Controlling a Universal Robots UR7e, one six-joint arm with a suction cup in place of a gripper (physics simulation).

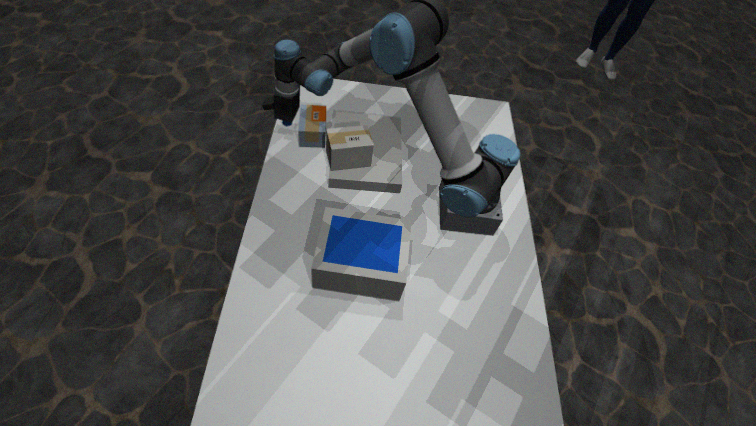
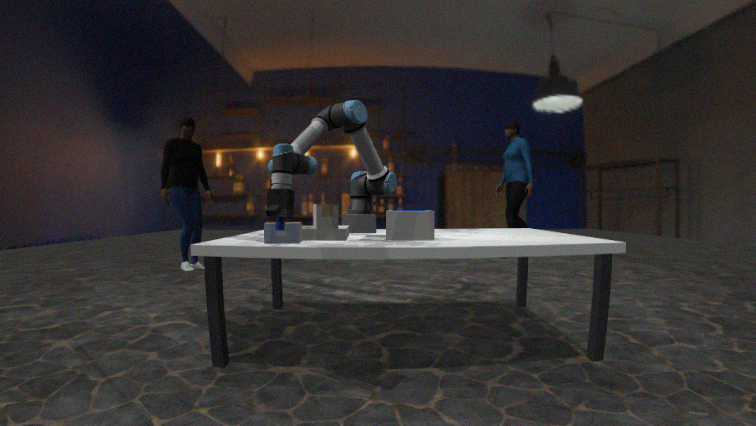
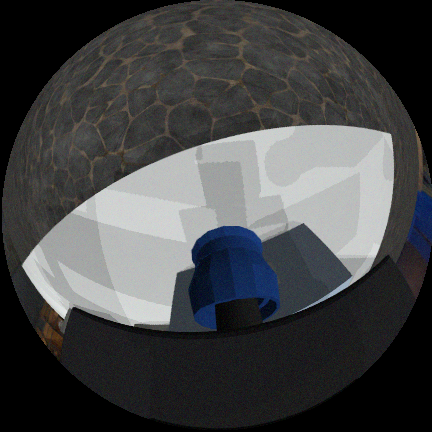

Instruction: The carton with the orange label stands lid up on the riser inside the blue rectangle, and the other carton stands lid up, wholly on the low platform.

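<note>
The carton with the orange label [image 1: 312, 125] [image 2: 290, 235] [image 3: 306, 261] lies low on the table near its far left corner, its labelled face up. My suction cup [image 1: 287, 122] [image 2: 280, 226] [image 3: 225, 245] points down just beside that carton's outer edge, its tip below the carton's top. It is not seated on any face and holds nothing. The other carton [image 1: 349, 147] [image 2: 326, 220] stands lid up on the low platform [image 1: 364, 179] [image 2: 309, 233]. The riser [image 1: 357, 285] [image 2: 410, 225] with the blue rectangle [image 1: 363, 243] stands nearer the middle, with nothing on it.
The white table [image 1: 292, 338] [image 2: 461, 245] ends a little beyond the cup at its far left edge. The arm's base [image 1: 469, 221] [image 2: 359, 221] stands at the right side. Two people [image 2: 186, 190] [image 2: 516, 177] stand in the room behind.
</note>
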